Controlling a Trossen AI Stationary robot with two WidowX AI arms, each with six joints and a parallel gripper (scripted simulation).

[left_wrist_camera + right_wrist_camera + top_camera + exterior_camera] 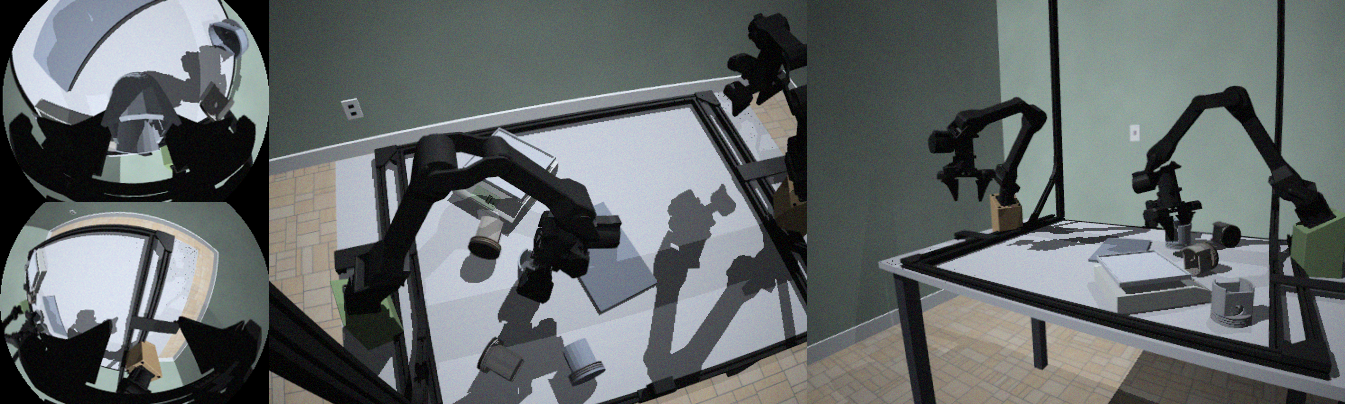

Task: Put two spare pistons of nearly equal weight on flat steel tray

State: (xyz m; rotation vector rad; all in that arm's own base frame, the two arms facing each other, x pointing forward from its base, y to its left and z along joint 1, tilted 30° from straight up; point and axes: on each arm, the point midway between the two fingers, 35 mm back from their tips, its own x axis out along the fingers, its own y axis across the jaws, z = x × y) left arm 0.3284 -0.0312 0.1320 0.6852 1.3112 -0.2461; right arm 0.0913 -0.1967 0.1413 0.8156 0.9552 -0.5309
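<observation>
My left gripper is now 29 cm short of the white scale, 3 cm above it and 1 cm to the left of it. Also, from my left hand: flat steel tray 16 cm to the right, 8 cm below, 3 cm ahead.
</observation>
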